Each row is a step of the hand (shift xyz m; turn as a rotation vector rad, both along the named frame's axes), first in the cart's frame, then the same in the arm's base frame.
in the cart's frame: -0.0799 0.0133 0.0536 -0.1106 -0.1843 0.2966
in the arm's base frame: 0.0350 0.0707 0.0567 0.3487 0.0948 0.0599
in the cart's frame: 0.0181 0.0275 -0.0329 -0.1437 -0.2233 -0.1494
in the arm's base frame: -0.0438 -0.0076 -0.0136 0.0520 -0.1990 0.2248
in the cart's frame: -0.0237 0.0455 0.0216 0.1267 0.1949 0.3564
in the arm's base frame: -0.0138 0.0536 0.0062 0.1194 0.3141 -0.2610
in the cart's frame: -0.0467 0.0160 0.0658 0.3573 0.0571 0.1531
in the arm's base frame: 0.0400 0.0686 0.0217 0.0508 0.0103 -0.3895
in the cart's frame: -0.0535 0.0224 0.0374 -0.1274 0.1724 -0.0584
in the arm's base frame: 0.0153 0.0577 0.0346 -0.1522 0.1287 0.0981
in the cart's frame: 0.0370 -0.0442 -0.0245 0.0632 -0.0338 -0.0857
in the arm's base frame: 0.0100 -0.0591 -0.0181 -0.0434 -0.0992 -0.0276
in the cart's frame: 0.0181 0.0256 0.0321 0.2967 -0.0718 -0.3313
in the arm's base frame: 0.0049 0.0316 -0.0315 -0.2110 -0.3606 -0.1685
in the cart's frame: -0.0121 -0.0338 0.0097 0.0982 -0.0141 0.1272
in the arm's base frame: 0.0308 -0.0133 0.0159 0.0963 0.0351 -0.1245
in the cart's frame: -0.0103 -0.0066 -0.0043 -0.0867 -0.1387 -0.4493
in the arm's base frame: 0.0020 -0.0037 0.0123 -0.2279 -0.3467 0.2376
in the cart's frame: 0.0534 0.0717 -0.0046 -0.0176 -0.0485 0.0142
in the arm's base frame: -0.0555 0.0286 -0.0642 0.0445 -0.0189 0.0230
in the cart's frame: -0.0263 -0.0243 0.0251 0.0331 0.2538 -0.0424
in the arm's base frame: 0.0365 0.0079 0.0228 -0.2059 0.1394 -0.0741
